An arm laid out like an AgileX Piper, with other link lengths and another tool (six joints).
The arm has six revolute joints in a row. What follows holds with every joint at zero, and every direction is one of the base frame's. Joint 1 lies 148.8 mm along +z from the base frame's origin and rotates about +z. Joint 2 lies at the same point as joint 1 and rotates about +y. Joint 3 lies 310.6 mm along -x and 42.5 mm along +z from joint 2 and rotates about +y. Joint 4 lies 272.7 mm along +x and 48.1 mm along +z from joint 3 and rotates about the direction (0.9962, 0, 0.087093). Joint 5 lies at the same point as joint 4 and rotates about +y. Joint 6 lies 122.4 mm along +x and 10.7 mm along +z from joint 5 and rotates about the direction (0.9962, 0, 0.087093). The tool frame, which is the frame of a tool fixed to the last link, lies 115.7 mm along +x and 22 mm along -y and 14 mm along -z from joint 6; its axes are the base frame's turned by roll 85.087, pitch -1.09 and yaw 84.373 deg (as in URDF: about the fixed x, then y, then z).
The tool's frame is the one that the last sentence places.
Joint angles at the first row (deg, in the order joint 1, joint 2, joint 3, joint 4, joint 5, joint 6):
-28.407, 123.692, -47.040, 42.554, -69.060, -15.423
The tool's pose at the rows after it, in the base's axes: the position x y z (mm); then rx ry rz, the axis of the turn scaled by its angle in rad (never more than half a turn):
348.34 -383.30 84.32 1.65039 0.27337 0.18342
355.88 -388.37 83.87 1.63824 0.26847 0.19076
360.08 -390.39 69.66 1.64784 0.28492 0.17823
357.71 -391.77 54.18 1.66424 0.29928 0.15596
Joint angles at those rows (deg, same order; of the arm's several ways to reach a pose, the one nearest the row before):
-29.336, 123.800, -48.411, 41.623, -69.059, -15.424
-29.479, 125.110, -50.365, 41.307, -69.268, -15.474
-29.479, 127.534, -51.794, 41.182, -69.210, -15.688
-29.729, 129.556, -52.277, 41.234, -69.208, -15.808

